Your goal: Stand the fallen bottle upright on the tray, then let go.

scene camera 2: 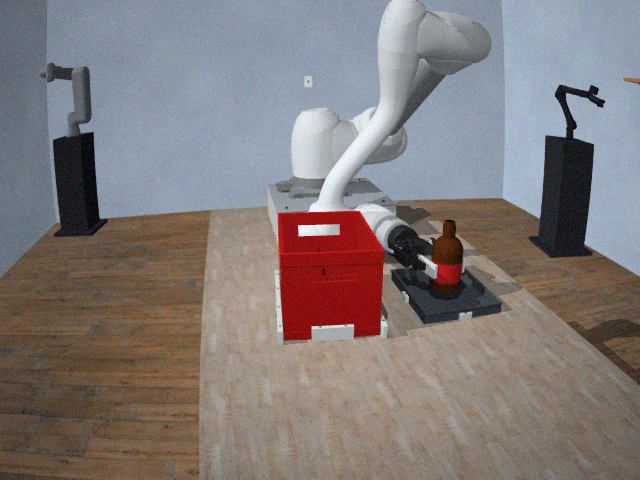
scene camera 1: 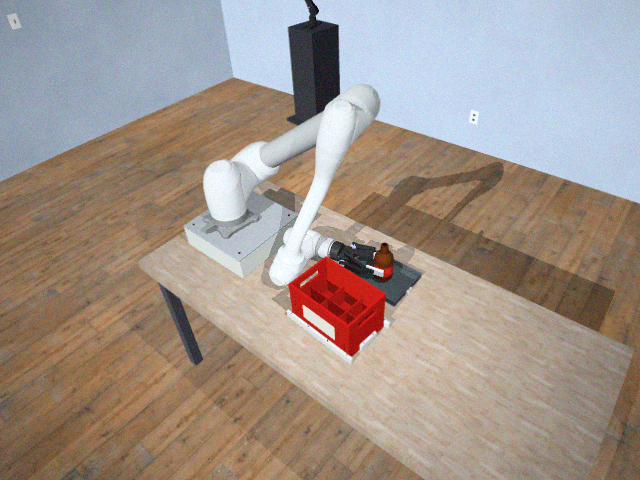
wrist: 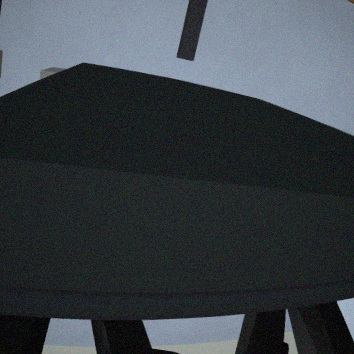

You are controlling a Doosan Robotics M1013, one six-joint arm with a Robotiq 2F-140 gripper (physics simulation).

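Pixels of known places: gripper, fingertip midpoint: [scene camera 2: 450, 269] [scene camera 1: 387, 266]; arm's base at its link origin: [scene camera 2: 317, 190] [scene camera 1: 231, 219].
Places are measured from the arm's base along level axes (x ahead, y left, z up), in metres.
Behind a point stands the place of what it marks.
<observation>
The brown bottle [scene camera 1: 384, 256] @(x 0.650, y 0.247, z 0.039 m) [scene camera 2: 447, 251] @(x 0.669, y 0.251, z 0.020 m) with a red label is upright over the dark tray [scene camera 1: 400, 290] @(x 0.726, y 0.262, z -0.100 m) [scene camera 2: 478, 301] @(x 0.679, y 0.339, z -0.100 m). Its base appears to be at the tray's surface; a very small gap could not be told. My gripper [scene camera 1: 381, 269] @(x 0.650, y 0.267, z -0.029 m) [scene camera 2: 446, 268] @(x 0.650, y 0.267, z -0.029 m) reaches in level from the robot's side and is shut on the bottle, its light fingertips on either side at label height. In the wrist view a large dark part fills the middle and black finger links show at the bottom; the bottle does not show there.
A red crate [scene camera 1: 337, 299] @(x 0.614, y 0.034, z -0.056 m) [scene camera 2: 330, 294] @(x 0.795, y -0.009, z -0.012 m) with inner dividers stands beside the tray, close to the gripper and wrist, between white corner holders. The robot's base block [scene camera 1: 242, 242] @(x 0.153, y -0.051, z -0.005 m) [scene camera 2: 330, 198] is behind them on the wooden table [scene camera 1: 491, 382] @(x 1.182, y 0.159, z -0.106 m) [scene camera 2: 413, 403] @(x 1.036, y 0.110, z -0.105 m).
</observation>
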